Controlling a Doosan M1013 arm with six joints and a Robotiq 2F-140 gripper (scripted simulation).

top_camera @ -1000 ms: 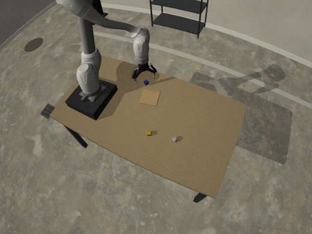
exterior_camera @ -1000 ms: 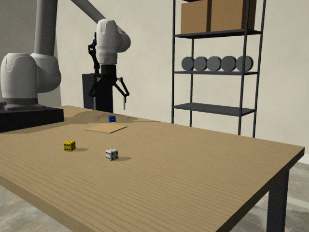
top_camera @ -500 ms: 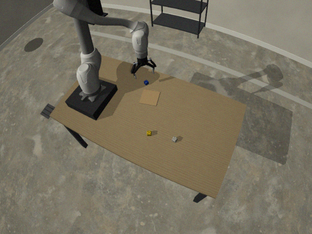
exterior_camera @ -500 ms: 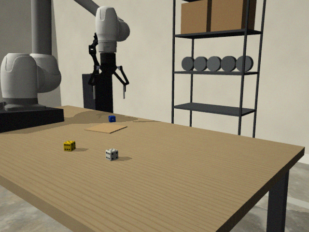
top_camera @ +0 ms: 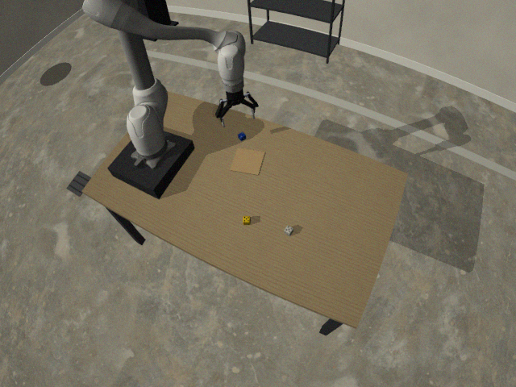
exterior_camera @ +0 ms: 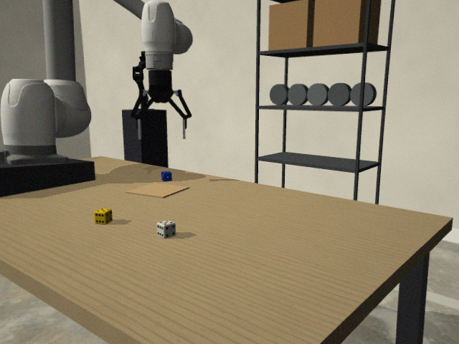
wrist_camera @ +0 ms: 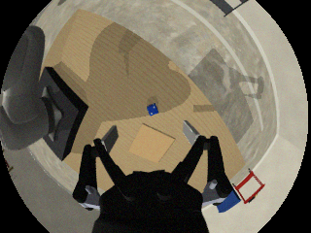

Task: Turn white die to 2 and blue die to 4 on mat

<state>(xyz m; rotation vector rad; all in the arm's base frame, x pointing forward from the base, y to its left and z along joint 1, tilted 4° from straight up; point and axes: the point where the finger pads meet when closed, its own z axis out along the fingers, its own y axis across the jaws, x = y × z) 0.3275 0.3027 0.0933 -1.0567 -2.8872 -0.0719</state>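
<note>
Right now my hand is 450 mm short of the white die, 330 mm to the left of it and 140 mm above it. From my hand the other things lie so: blue die 140 mm below, 10 mm to the left; mat 150 mm below, 100 mm to the right, 100 mm ahead; yellow die 370 mm to the right, 270 mm ahead, 140 mm below.
</note>
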